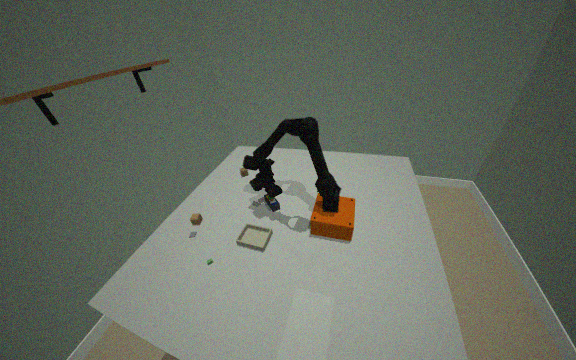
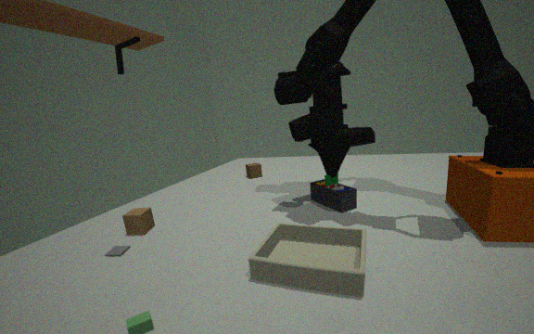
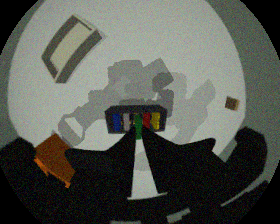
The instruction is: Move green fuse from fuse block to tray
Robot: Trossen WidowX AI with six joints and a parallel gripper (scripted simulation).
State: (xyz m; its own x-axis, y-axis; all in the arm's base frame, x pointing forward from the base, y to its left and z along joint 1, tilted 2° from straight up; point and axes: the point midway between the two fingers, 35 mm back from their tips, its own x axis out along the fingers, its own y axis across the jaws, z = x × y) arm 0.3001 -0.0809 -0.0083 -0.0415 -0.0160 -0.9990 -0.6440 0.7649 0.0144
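Right now my gripper tip is 2 cm short of the tray, 22 cm to the right of it and 6 cm above it. Round my gripper tip: tan cube: 36 cm ahead, 16 cm to the left, 4 cm below; green block: 18 cm ahead, 36 cm to the left, 5 cm below; green fuse: 1 cm below.
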